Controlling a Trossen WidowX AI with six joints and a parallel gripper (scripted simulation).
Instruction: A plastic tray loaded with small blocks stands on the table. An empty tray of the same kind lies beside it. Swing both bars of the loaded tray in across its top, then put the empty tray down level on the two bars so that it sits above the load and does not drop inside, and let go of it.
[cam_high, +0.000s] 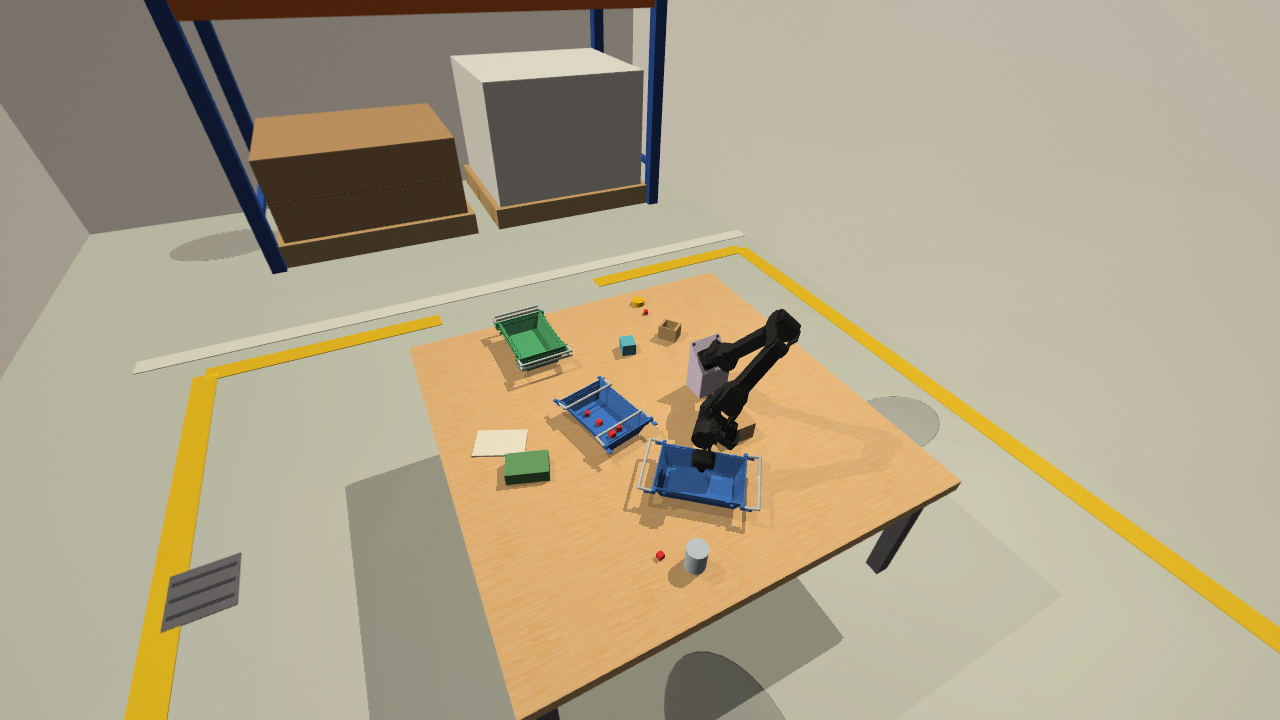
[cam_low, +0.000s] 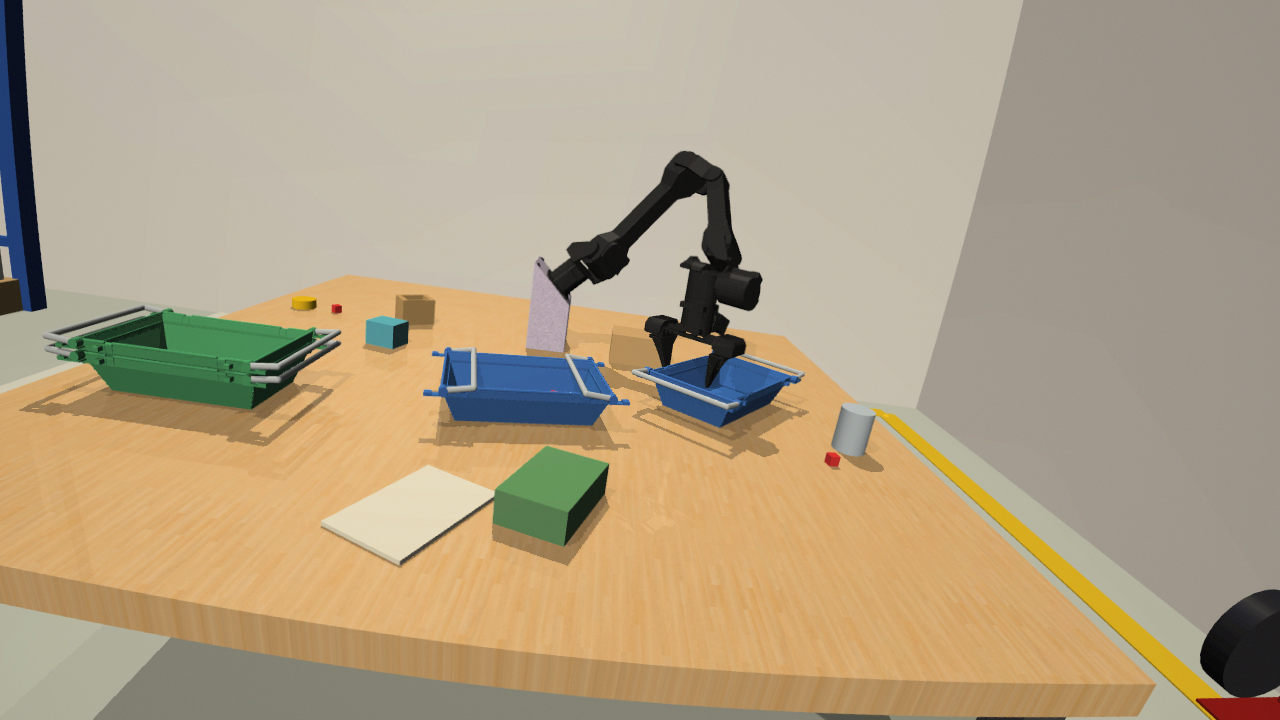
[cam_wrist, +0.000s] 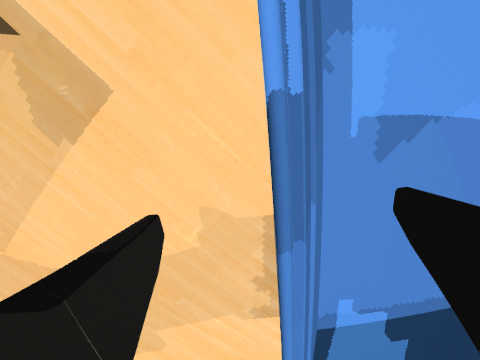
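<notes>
The blue tray is 50 mm to the left of my gripper tip, 50 mm ahead of it and 20 mm above it. The rest, counted from my gripper tip: teal cube (570 mm to the right, 90 mm behind); grey cylinder (240 mm to the left, 200 mm ahead, 10 mm above); green block (440 mm ahead, 240 mm to the right).
</notes>
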